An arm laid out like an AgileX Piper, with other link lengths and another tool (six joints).
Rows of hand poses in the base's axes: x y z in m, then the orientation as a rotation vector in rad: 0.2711 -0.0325 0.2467 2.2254 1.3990 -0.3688; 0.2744 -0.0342 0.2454 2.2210 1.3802 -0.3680; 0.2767 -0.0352 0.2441 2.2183 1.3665 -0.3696; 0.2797 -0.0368 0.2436 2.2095 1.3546 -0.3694; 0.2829 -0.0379 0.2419 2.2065 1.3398 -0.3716; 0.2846 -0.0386 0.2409 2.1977 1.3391 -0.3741; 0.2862 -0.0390 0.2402 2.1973 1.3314 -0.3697; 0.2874 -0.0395 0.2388 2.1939 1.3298 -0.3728; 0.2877 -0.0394 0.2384 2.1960 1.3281 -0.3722; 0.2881 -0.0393 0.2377 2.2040 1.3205 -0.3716; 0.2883 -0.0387 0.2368 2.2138 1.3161 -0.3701; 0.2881 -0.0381 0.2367 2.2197 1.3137 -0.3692; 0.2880 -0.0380 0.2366 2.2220 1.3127 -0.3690; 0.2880 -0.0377 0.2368 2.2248 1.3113 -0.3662; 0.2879 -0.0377 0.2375 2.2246 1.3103 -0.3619; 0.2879 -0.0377 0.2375 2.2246 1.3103 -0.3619; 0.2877 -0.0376 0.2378 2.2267 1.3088 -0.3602; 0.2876 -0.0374 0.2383 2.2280 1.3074 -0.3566; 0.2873 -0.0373 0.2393 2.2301 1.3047 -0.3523; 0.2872 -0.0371 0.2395 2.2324 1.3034 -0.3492; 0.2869 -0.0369 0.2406 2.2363 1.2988 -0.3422
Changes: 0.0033 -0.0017 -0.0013 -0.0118 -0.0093 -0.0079; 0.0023 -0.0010 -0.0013 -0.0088 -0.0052 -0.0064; 0.0030 -0.0016 -0.0005 -0.0121 -0.0072 -0.0023; 0.0032 -0.0011 -0.0017 -0.0096 -0.0053 -0.0071; 0.0017 -0.0007 -0.0010 -0.0078 -0.0008 0.0032; 0.0016 -0.0004 -0.0007 -0.0026 -0.0062 -0.0031; 0.0012 -0.0005 -0.0014 -0.0042 0.0006 0.0000; 0.0003 0.0001 -0.0004 0.0010 -0.0006 -0.0018; 0.0004 0.0001 -0.0007 0.0030 -0.0016 -0.0077; 0.0002 0.0006 -0.0009 0.0060 -0.0004 -0.0066; -0.0002 0.0006 -0.0001 0.0038 -0.0001 -0.0038; -0.0001 0.0001 -0.0001 0.0014 0.0000 -0.0016; 0.0000 0.0003 0.0002 0.0023 -0.0017 -0.0015; -0.0001 0.0000 0.0007 0.0005 -0.0033 0.0004; 0.0000 0.0000 0.0000 0.0000 0.0000 0.0000; -0.0002 0.0001 0.0003 0.0014 -0.0012 -0.0014; -0.0001 0.0002 0.0005 0.0013 -0.0026 -0.0006; -0.0003 0.0001 0.0010 0.0016 -0.0034 -0.0015; -0.0001 0.0002 0.0002 0.0021 -0.0020 -0.0011; -0.0003 0.0002 0.0011 0.0029 -0.0055 -0.0028
